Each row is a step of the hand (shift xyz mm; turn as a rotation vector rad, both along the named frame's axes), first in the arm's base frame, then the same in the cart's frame.
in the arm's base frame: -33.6 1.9 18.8 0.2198 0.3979 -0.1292
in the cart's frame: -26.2 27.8 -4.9 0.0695 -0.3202 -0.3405
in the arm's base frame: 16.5 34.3 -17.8 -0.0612 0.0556 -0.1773
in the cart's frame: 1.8 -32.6 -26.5 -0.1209 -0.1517 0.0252
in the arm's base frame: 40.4 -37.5 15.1 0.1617 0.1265 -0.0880
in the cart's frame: 50.9 11.0 23.5 0.0938 -0.1756 -0.1013
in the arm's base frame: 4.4 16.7 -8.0 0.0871 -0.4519 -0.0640
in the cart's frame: -2.3 -14.0 -12.7 0.1729 0.0592 0.4272
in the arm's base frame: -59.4 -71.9 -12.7 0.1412 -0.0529 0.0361
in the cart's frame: -41.1 33.2 77.9 0.1541 -0.0014 0.0172
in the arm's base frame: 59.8 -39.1 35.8 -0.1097 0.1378 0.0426
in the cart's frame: 75.2 22.8 14.6 -0.1232 0.0317 -0.1290
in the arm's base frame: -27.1 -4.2 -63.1 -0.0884 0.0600 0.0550
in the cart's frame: -42.1 -44.3 31.6 -0.0809 0.0602 -0.0653
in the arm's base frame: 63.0 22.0 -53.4 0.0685 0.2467 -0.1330
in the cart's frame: 37.8 -76.3 -7.1 -0.0348 -0.2208 -0.1824
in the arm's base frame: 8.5 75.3 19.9 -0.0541 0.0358 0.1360
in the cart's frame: -4.9 -9.9 -77.6 -0.0201 0.1269 -0.0787
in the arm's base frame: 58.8 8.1 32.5 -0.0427 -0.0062 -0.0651
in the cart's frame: 61.8 5.0 -27.2 -0.0566 -0.0399 0.0361
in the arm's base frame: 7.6 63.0 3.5 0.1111 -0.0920 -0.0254
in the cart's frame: -7.4 -20.0 -59.9 0.1182 -0.0320 0.0804
